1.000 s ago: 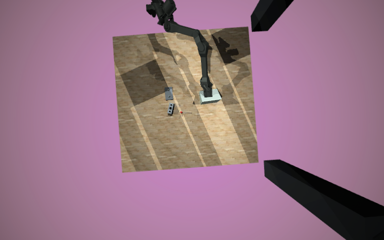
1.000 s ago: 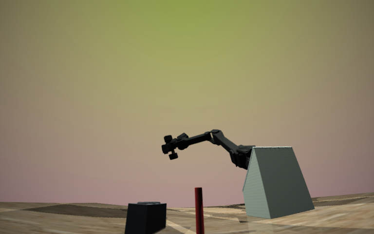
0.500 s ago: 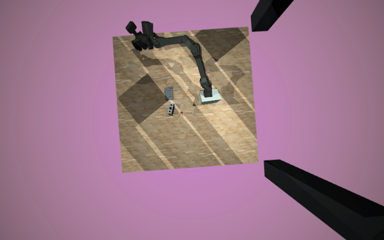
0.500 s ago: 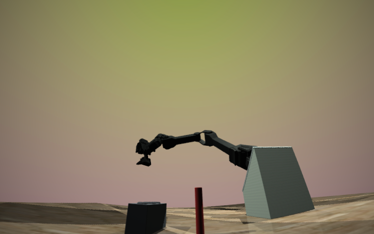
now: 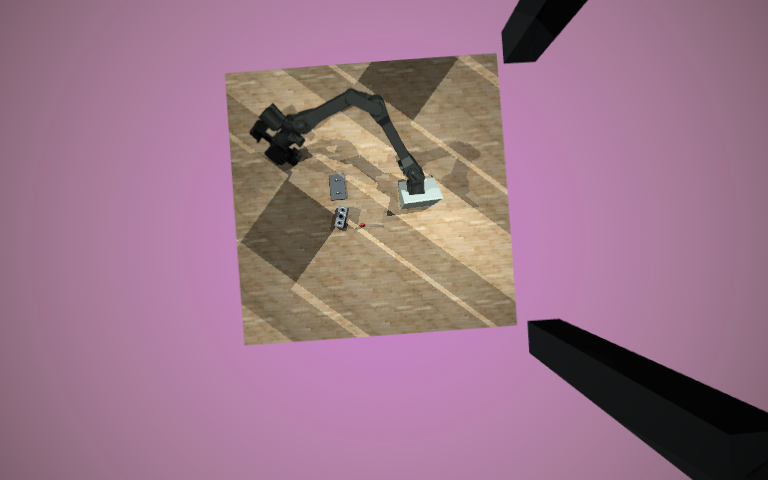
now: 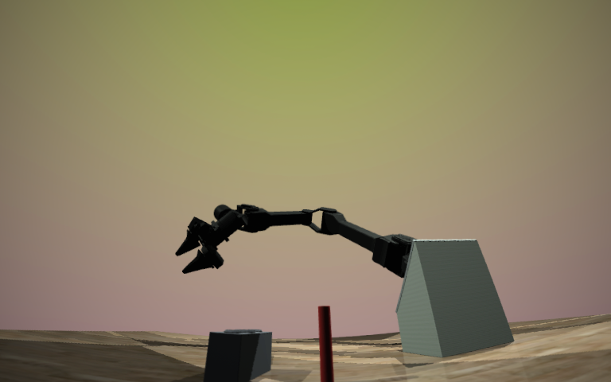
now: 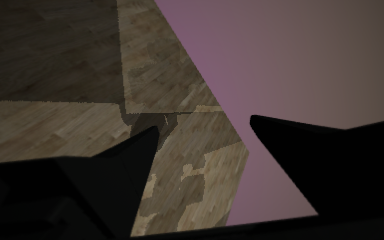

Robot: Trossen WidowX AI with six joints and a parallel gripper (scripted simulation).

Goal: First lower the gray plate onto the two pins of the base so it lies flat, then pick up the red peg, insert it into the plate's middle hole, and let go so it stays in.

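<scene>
My gripper tip is 27 cm to the right of the gray plate, 25 cm past it and 16 cm above it. From my gripper tip the other things lie so: red peg: 34 cm behind, 31 cm to the left, 16 cm below.
</scene>
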